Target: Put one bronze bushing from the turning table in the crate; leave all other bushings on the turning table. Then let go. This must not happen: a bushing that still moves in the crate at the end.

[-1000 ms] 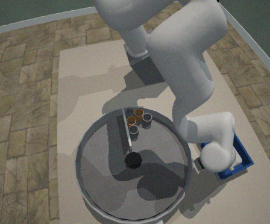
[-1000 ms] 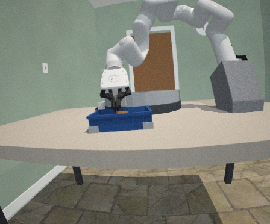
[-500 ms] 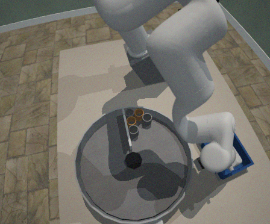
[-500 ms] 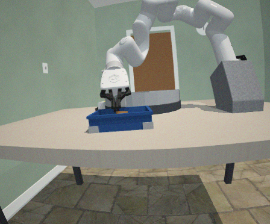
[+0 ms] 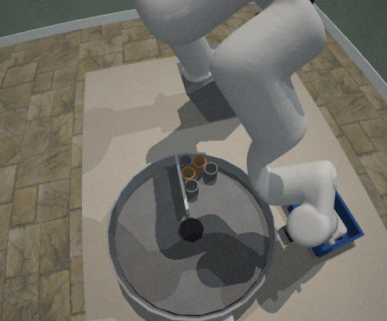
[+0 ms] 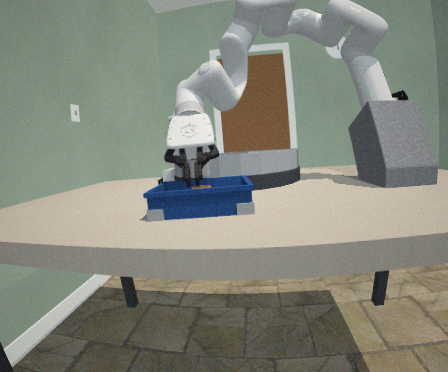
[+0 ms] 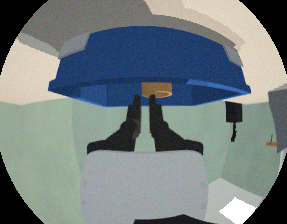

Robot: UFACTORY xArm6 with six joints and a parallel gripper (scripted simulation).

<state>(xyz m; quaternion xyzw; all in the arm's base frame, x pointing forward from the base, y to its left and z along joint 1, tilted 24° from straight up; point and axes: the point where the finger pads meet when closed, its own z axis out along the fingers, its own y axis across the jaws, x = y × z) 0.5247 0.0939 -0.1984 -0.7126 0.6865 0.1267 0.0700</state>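
The blue crate is 2 cm behind my hand and 4 cm below it. The rest, counted from my hand: grey turning table (10 cm behind, 35 cm to the right, 2 cm below).
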